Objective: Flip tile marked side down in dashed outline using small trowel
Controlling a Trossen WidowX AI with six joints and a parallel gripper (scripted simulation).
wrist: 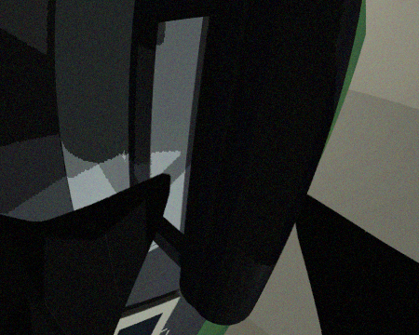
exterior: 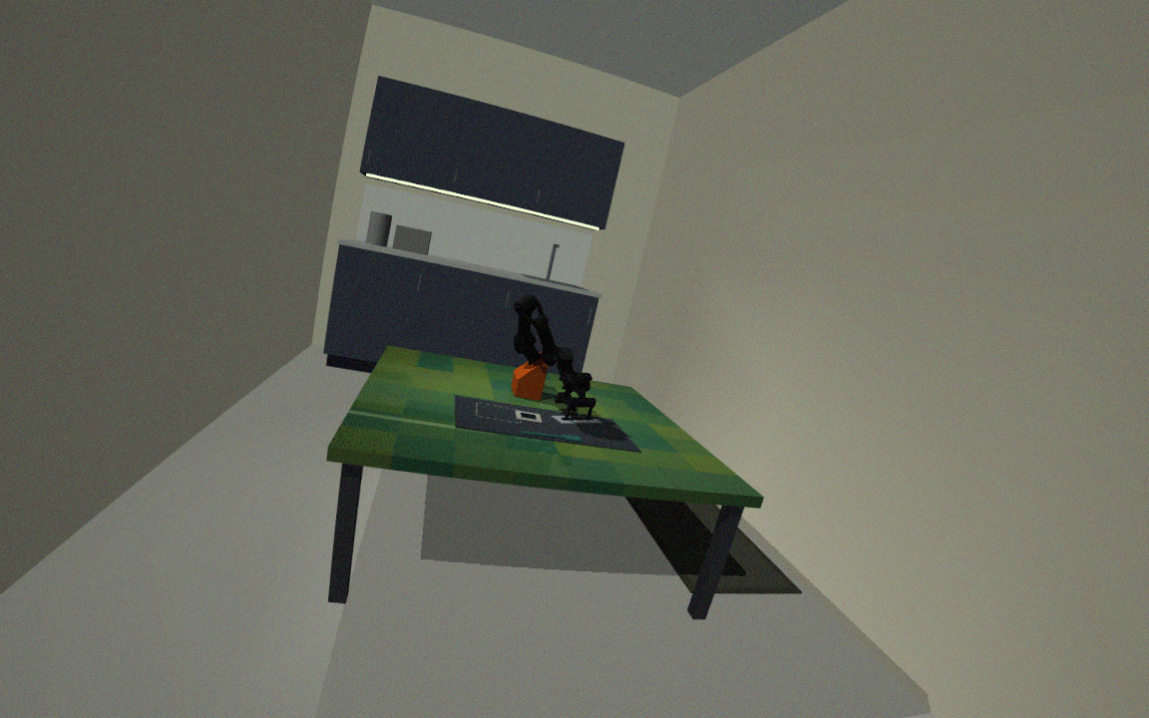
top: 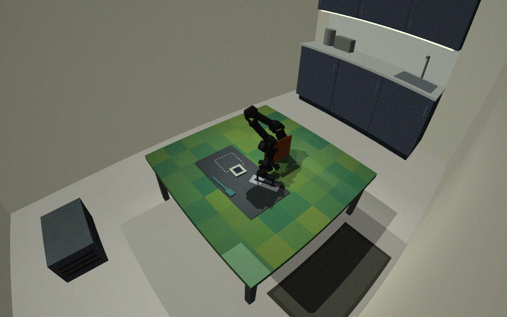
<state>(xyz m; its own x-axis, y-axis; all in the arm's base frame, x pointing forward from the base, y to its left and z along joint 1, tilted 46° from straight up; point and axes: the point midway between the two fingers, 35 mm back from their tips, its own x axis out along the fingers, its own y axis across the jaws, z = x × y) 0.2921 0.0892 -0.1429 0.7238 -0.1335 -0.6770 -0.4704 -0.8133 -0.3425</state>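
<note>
Now: gripper tip 20 mm past the small trowel, 10 mm to the left of it and 20 mm above it. Round my gripper tip: dark mat 90 mm ahead, 130 mm to the right, 80 mm below; teal spatula-like tool 220 mm ahead, 90 mm to the right, 50 mm below; tile 60 mm ahead, 190 mm to the right, 50 mm below.
</note>
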